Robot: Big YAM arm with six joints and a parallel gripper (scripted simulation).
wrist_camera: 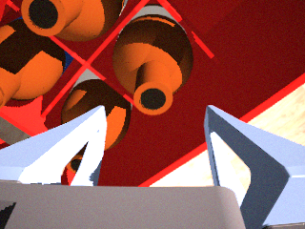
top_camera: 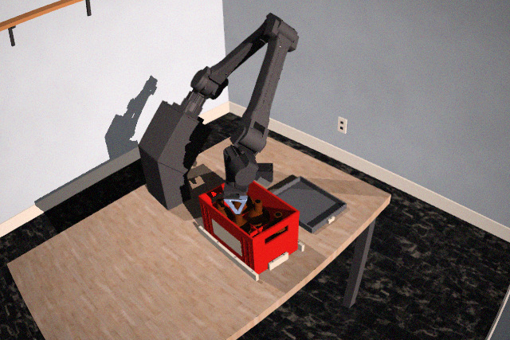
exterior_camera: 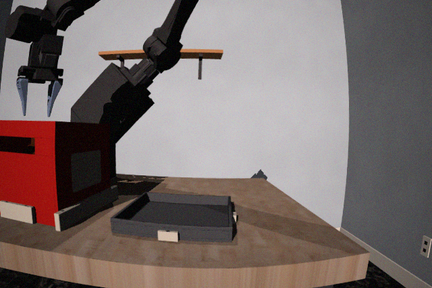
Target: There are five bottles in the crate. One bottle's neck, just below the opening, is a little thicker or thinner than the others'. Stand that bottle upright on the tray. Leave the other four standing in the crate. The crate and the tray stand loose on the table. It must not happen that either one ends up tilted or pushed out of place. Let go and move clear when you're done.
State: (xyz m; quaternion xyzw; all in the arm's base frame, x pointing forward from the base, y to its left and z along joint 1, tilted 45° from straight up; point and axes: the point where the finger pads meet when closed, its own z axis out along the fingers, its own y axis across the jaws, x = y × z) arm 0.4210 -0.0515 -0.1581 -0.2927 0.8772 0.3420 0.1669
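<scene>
Right now the red crate is 4 cm to the left of my hand and 11 cm below it. Also, from my hand: dark grey tray 2 cm ahead, 31 cm to the left, 18 cm below.
</scene>
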